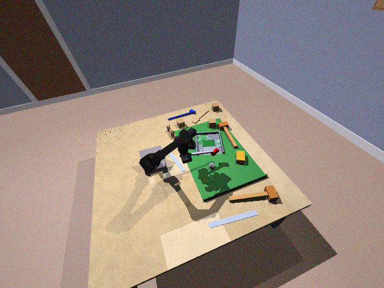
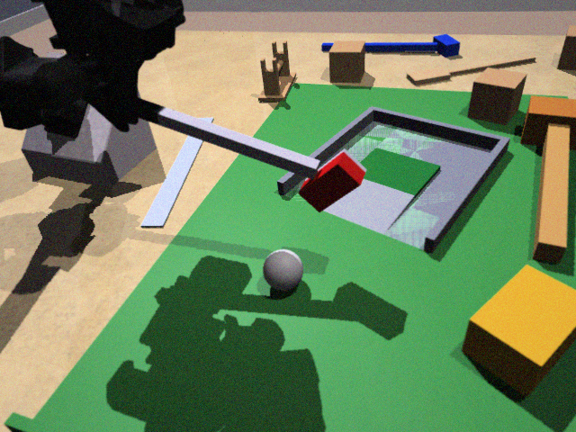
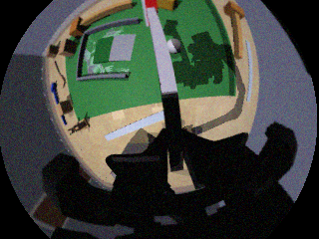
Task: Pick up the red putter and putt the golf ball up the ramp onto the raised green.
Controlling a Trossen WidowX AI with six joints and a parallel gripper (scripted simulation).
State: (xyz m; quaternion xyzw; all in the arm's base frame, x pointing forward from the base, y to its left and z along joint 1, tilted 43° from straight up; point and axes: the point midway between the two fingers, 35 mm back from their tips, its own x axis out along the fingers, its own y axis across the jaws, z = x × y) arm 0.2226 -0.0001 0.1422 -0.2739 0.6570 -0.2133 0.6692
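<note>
My gripper tip is now 120 mm short of the red putter and 10 mm to the right of it. Round my gripper tip: green mat: 250 mm ahead, 140 mm below, 120 mm to the left; golf ball: 190 mm ahead, 120 mm below, 30 mm to the right; yellow block: 420 mm ahead, 120 mm below, 20 mm to the right.
</note>
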